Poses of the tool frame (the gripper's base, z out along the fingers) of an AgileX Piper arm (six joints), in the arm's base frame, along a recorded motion.
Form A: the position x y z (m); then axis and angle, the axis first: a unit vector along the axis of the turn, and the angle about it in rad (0 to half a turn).
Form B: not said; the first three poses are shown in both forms.
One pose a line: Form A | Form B
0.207 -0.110 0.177 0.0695 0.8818 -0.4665 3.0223 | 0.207 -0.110 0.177 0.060 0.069 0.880 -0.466
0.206 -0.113 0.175 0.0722 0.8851 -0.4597 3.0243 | 0.206 -0.113 0.175 0.059 0.072 0.884 -0.459
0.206 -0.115 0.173 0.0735 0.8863 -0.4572 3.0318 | 0.206 -0.115 0.173 0.055 0.073 0.885 -0.457
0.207 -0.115 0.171 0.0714 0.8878 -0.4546 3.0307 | 0.207 -0.115 0.171 0.055 0.071 0.886 -0.454
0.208 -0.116 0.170 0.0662 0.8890 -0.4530 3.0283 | 0.208 -0.116 0.170 0.057 0.066 0.888 -0.452
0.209 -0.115 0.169 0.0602 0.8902 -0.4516 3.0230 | 0.209 -0.115 0.169 0.059 0.060 0.889 -0.451
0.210 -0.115 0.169 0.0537 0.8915 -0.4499 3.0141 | 0.210 -0.115 0.169 0.064 0.054 0.890 -0.449
